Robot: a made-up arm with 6 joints. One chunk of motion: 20 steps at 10 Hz.
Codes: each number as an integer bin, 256 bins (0 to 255) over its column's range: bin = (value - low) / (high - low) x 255, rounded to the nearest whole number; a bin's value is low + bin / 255 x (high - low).
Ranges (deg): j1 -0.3..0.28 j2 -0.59..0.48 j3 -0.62..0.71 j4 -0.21..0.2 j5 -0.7..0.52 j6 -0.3..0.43
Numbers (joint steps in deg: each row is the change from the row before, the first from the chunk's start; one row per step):
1: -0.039 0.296 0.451 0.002 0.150 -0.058
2: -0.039 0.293 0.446 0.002 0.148 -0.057
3: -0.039 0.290 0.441 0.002 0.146 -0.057
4: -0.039 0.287 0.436 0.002 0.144 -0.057
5: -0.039 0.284 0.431 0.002 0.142 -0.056
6: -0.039 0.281 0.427 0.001 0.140 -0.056
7: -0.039 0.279 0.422 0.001 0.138 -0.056
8: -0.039 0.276 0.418 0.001 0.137 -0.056
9: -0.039 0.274 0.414 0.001 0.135 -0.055
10: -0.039 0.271 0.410 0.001 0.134 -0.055
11: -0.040 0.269 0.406 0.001 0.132 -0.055
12: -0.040 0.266 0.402 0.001 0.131 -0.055
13: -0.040 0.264 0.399 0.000 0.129 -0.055
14: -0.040 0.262 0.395 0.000 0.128 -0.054
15: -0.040 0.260 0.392 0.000 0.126 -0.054
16: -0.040 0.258 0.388 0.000 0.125 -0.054
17: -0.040 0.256 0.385 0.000 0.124 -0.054
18: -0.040 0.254 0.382 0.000 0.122 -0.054
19: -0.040 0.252 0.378 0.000 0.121 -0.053
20: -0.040 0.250 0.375 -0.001 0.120 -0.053
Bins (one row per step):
1: 115 211 205 132 178 85
2: 115 210 204 132 177 85
3: 115 210 203 132 177 85
4: 115 209 202 132 176 85
5: 115 208 202 132 176 85
6: 115 208 201 131 176 85
7: 115 207 200 131 175 85
8: 115 206 199 131 175 85
9: 115 206 198 131 175 86
10: 115 205 197 131 174 86
11: 114 205 197 131 174 86
12: 114 204 196 131 174 86
13: 114 204 195 131 173 86
14: 114 203 195 131 173 86
15: 114 203 194 131 173 86
16: 114 202 193 131 172 86
17: 114 202 193 131 172 86
18: 114 201 192 131 172 86
19: 114 201 191 131 172 86
20: 114 200 191 130 171 86

